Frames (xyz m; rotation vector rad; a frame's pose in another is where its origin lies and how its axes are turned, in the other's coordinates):
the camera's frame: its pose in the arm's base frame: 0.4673 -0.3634 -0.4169 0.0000 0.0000 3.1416
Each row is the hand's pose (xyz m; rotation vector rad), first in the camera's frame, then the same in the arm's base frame.
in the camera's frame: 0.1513 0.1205 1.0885 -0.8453 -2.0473 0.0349
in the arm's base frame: 0.3160 -0.4839 0.6716 -2.5745 1.0630 -1.3912
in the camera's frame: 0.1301 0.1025 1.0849 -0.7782 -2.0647 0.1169
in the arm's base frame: 0.3372 -0.4659 0.6680 -2.5465 0.9598 -1.3706
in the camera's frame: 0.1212 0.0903 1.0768 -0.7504 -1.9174 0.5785
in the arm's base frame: 0.3461 -0.4537 0.6599 -2.1547 0.8433 -1.3175
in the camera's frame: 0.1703 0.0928 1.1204 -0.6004 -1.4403 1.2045
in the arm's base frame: 0.2970 -0.4562 0.7035 -1.4670 0.6115 -1.3304
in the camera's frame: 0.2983 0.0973 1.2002 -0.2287 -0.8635 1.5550
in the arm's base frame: 0.1690 -0.4607 0.7833 -0.8454 0.2239 -1.4028
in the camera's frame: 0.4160 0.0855 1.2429 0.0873 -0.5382 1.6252
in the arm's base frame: 0.0513 -0.4489 0.8260 -0.5253 -0.0852 -1.4488
